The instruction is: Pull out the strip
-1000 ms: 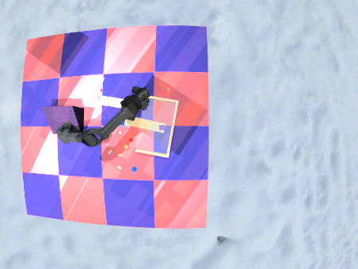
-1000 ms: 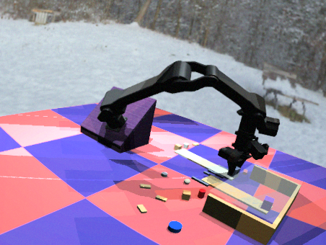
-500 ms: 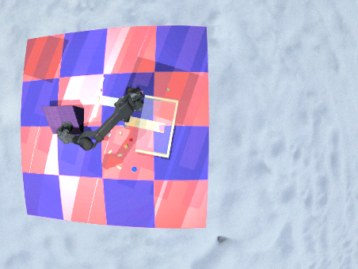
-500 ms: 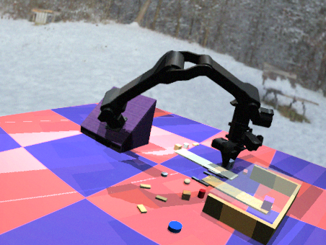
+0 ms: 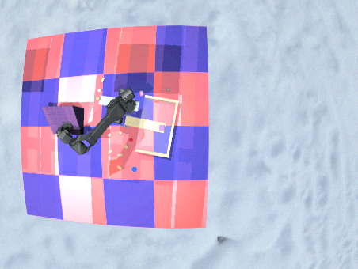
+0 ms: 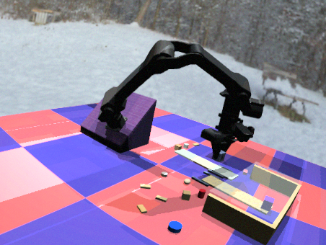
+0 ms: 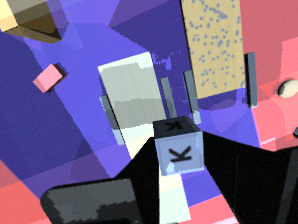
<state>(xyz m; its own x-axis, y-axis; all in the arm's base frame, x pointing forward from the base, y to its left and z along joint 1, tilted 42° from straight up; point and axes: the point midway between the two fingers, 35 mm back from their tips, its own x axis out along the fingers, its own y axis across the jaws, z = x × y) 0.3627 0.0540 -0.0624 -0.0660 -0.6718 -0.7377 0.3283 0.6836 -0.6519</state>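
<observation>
Now: gripper tip 100 mm short of the pink block, 90 mm to the right of it and 50 mm above it. Also, from my gripper tip: blue disc 30 mm ahead, 360 mm to the right, 50 mm below; labelled cube 10 mm above.
</observation>
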